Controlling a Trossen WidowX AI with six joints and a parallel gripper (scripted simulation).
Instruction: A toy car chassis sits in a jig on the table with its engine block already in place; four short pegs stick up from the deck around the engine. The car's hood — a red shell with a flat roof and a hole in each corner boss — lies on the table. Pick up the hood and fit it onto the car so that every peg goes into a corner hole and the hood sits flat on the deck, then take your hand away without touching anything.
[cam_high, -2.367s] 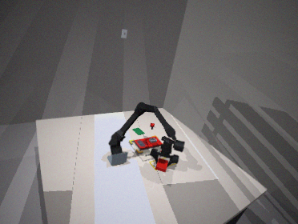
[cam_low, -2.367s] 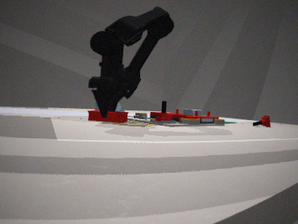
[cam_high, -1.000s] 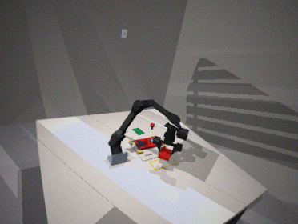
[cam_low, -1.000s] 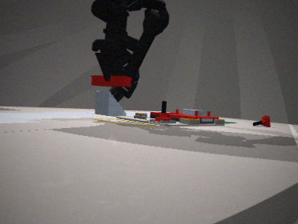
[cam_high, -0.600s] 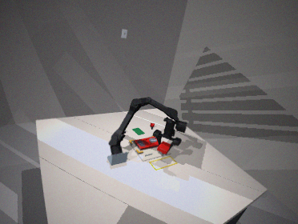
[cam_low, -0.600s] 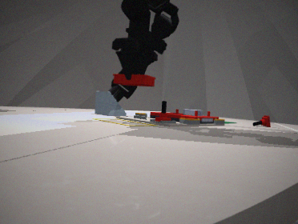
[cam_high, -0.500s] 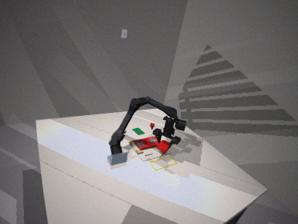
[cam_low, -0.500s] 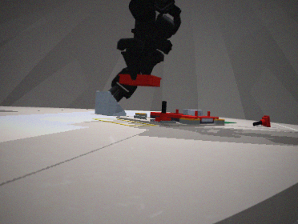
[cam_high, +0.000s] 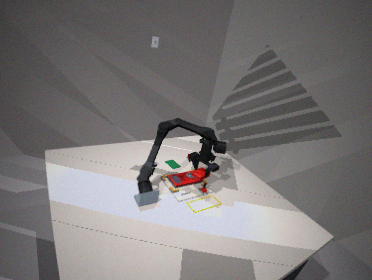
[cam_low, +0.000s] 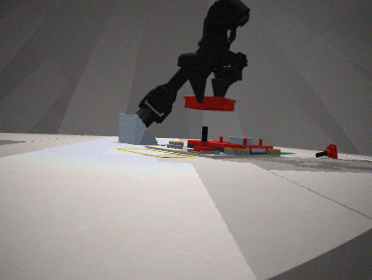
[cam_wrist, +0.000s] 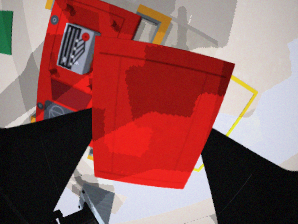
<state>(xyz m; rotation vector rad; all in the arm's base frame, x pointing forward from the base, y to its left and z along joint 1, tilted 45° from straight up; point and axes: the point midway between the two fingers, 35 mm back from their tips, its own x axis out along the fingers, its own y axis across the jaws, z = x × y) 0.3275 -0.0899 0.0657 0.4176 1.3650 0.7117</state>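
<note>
Now: the engine block 20 mm ahead of my gripper tip, 100 mm to the left of it and 90 mm below it. Round my gripper tip: hood: 10 mm above; green patch: 290 mm to the left, 110 mm below.
</note>
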